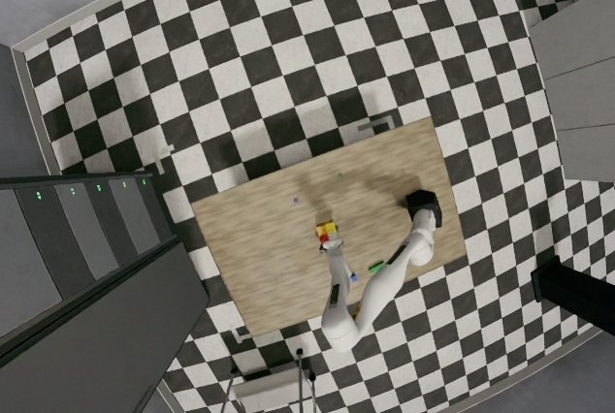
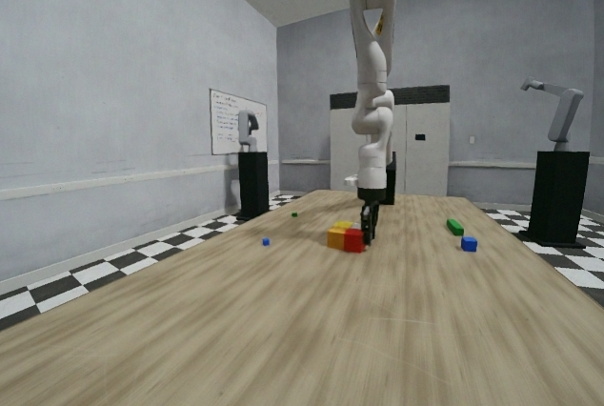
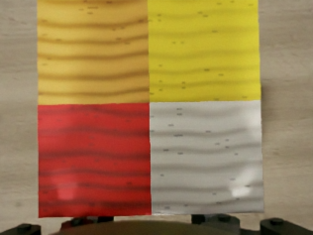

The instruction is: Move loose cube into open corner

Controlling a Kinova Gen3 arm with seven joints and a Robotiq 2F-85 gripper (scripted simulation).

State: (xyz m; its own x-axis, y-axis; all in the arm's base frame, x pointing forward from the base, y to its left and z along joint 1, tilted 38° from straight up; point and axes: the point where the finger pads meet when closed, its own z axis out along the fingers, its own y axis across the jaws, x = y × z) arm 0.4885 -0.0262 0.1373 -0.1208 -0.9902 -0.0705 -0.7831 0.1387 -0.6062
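The red cube is 40 mm to the right of my hand, 20 mm ahead of it and 10 mm below it. Also, from my hand: green block (280 mm to the left, 190 mm behind, 20 mm below).
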